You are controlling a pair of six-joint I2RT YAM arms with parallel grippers.
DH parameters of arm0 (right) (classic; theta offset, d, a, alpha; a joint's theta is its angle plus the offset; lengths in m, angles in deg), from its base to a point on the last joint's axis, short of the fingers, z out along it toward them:
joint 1: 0 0.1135 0.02 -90
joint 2: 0 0 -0.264 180
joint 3: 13.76 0 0.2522 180
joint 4: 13.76 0 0.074 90
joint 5: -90 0 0 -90
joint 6: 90 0.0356 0 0
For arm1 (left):
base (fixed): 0 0 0 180
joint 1: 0 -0.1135 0.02 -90
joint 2: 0 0 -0.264 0
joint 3: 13.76 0 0.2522 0
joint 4: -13.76 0 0.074 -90
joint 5: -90 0 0 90
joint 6: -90 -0.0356 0 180
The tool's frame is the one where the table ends.
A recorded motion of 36 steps. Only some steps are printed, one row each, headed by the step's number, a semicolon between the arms.
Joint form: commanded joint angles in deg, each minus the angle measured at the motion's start. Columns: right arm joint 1, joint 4, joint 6, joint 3, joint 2, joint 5; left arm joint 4, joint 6, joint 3, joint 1, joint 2, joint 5.
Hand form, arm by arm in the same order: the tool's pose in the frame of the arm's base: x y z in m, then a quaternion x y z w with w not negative. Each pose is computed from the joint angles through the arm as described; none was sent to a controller.
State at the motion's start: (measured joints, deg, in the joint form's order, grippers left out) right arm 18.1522 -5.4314 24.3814 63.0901 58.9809 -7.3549; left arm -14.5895 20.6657 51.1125 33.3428 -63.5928 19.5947
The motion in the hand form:
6: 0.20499 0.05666 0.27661 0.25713 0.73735 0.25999 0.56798; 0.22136 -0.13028 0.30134 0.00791 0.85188 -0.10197 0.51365
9: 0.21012 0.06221 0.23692 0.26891 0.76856 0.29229 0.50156; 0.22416 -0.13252 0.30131 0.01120 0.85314 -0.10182 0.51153
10: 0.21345 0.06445 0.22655 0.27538 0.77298 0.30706 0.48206; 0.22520 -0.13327 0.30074 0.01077 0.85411 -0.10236 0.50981
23: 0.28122 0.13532 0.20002 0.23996 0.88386 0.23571 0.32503; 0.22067 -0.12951 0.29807 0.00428 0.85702 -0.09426 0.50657
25: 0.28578 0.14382 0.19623 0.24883 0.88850 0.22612 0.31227; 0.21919 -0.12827 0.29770 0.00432 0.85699 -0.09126 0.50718
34: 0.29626 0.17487 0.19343 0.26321 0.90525 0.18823 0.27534; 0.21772 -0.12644 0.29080 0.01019 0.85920 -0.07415 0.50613
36: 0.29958 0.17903 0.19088 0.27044 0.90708 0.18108 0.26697; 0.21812 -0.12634 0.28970 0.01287 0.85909 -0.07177 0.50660
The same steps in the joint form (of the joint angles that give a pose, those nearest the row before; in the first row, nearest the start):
6: -0.75 0.42 22.12 -29.76 -7.68 -4.38; -0.01 0.01 0.30 -0.29 -1.73 -0.69
9: -0.66 -2.53 27.28 -34.72 -3.51 1.17; 0.02 -0.19 0.91 -0.24 -2.62 -0.92
10: -0.66 -4.52 29.32 -35.79 -1.39 3.04; 0.00 -0.02 1.06 -0.24 -2.97 -1.01
23: 8.00 10.49 30.41 -14.89 26.94 3.40; -1.05 0.45 0.09 -0.27 -1.81 -0.06
25: 9.11 12.19 32.11 -12.81 29.40 2.38; -1.22 0.27 -0.23 -0.28 -1.37 0.22
34: 13.25 20.80 36.57 -4.37 36.17 -0.94; -0.85 -1.01 -1.69 -0.30 -1.09 1.38
36: 13.59 22.18 37.69 -2.83 37.74 -1.26; -0.54 -1.45 -1.90 -0.36 -1.17 1.41

